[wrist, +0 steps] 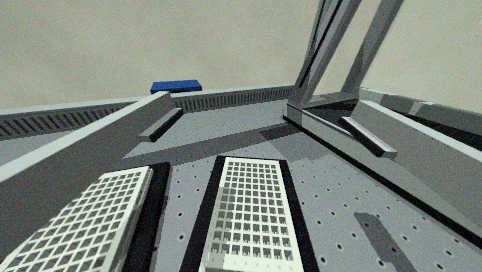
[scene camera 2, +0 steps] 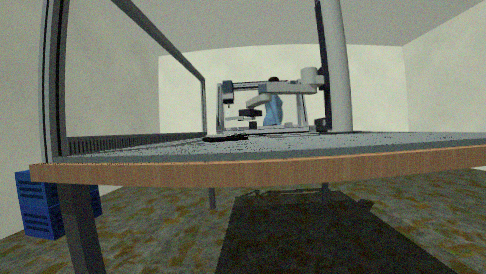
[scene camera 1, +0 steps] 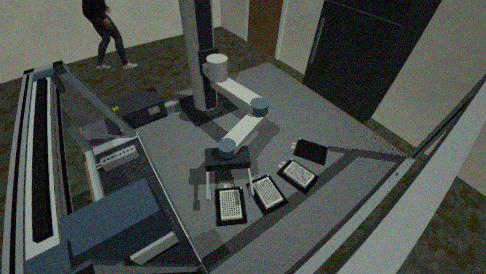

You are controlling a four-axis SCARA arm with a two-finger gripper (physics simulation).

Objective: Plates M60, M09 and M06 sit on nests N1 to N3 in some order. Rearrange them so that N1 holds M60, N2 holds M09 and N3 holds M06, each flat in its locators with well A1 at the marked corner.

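Places are measured from the arm's base along level axes (x ahead, y left, z up), in centimetres.
Pixels of known places: gripper, fingertip midpoint: [wrist: 259, 107] [scene camera 2: 232, 119] [scene camera 1: 230, 198]; arm's base, origin of the base link: [scene camera 1: 206, 106].
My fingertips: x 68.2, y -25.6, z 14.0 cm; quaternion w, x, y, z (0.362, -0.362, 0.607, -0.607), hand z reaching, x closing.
For each thing: its top centre in the pictures, then the offset to it from my fingertips. "*": a spot on its surface instead.
- left plate, middle of its top: [wrist: 251, 196] [scene camera 1: 230, 203] dz -10.1, dx -2.1, dy +1.1 cm
- middle plate, middle of its top: [wrist: 84, 219] [scene camera 1: 267, 191] dz -10.1, dx +2.3, dy +17.5 cm
- right plate, middle of its top: [scene camera 1: 299, 173] dz -10.1, dx +3.8, dy +36.0 cm
- dark nest, middle of its top: [scene camera 2: 225, 136] [scene camera 1: 311, 150] dz -11.1, dx -2.8, dy +53.0 cm
- framed machine with a blue-grey block, surface spot: [scene camera 1: 110, 210] * dz +36.1, dx +5.0, dy -28.4 cm
- black box, surface spot: [scene camera 1: 150, 110] * dz -4.4, dx -71.5, dy -7.9 cm
Three white well plates lie in black nests. In scene camera 1 they are a left plate [scene camera 1: 231, 204], a middle plate [scene camera 1: 268, 192] and a right plate [scene camera 1: 300, 174]; all look flat. A dark nest [scene camera 1: 311, 151] beyond them holds no plate. My gripper [scene camera 1: 230, 196] [wrist: 259, 107] is open and empty, raised above the left plate, its fingers apart to either side. In the wrist view the left plate [wrist: 252, 205] is between and below the fingers in its nest [wrist: 298, 220], and the middle plate [wrist: 95, 215] is partly behind the left finger. Plate names, nest numbers and A1 marks are unreadable.
A framed machine with a blue-grey block [scene camera 1: 110, 210] stands left of the nests. The arm's column [scene camera 1: 195, 75] is behind, beside a black box [scene camera 1: 150, 110]. A pale frame bar [scene camera 1: 400, 200] crosses the right foreground. People stand beyond the table.
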